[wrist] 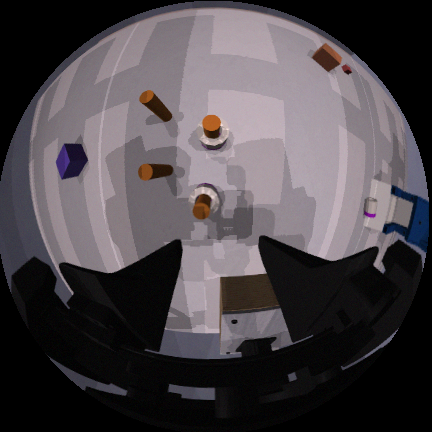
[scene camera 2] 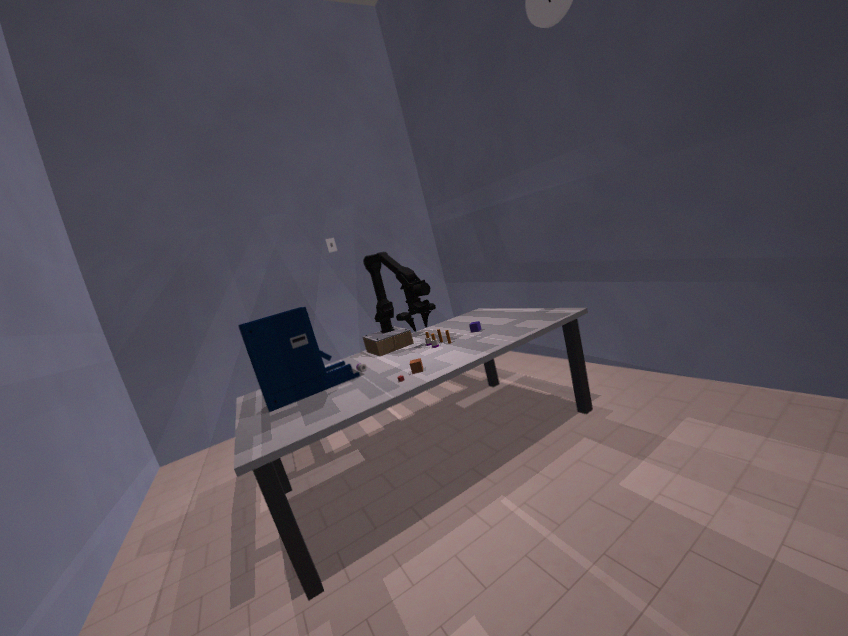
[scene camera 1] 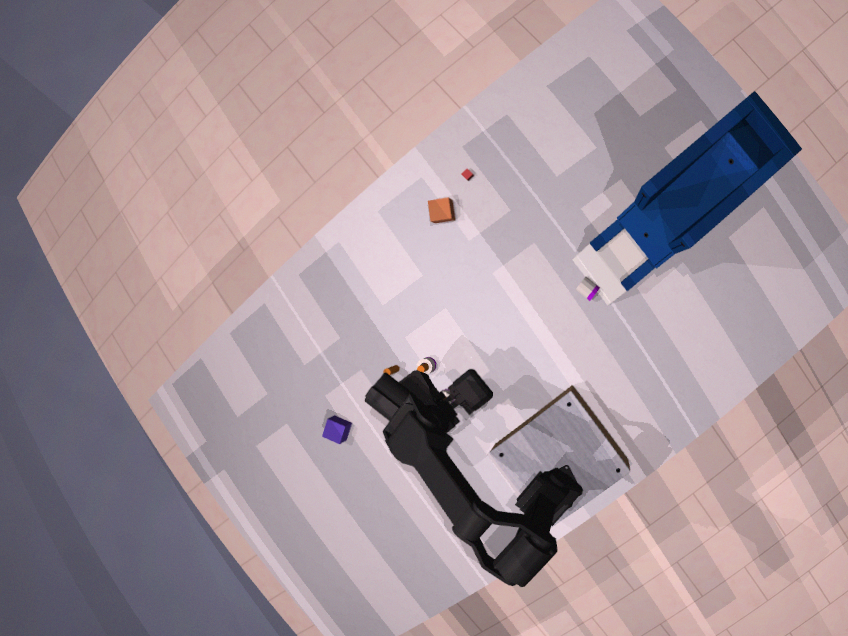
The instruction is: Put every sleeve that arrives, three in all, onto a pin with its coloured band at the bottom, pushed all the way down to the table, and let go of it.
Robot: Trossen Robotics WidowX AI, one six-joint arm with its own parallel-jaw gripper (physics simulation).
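Note:
My gripper (scene camera 1: 431,393) (scene camera 2: 419,328) (wrist: 220,243) is open and empty, above the table on the near side of the pins. In the wrist view, two orange pins are bare: the far left pin (wrist: 159,110) and the near left pin (wrist: 156,171). The far right pin (wrist: 211,124) and the near right pin (wrist: 201,209) each carry a white sleeve, the far sleeve (wrist: 218,141) and the near sleeve (wrist: 211,192), sitting low with the purple band underneath. A third white sleeve (scene camera 1: 585,285) (scene camera 2: 360,367) (wrist: 371,205) with a purple band at one end lies on its side by the chute's white end.
The blue chute (scene camera 1: 654,232) (scene camera 2: 280,355) stands on the table. The arm's base box (scene camera 1: 547,438) (scene camera 2: 388,341) (wrist: 250,292) is behind the gripper. A purple block (scene camera 1: 336,429) (scene camera 2: 475,327) (wrist: 71,161), an orange block (scene camera 1: 441,210) (scene camera 2: 416,366) (wrist: 327,57) and a small red cube (scene camera 1: 467,174) (scene camera 2: 400,378) (wrist: 347,69) lie apart.

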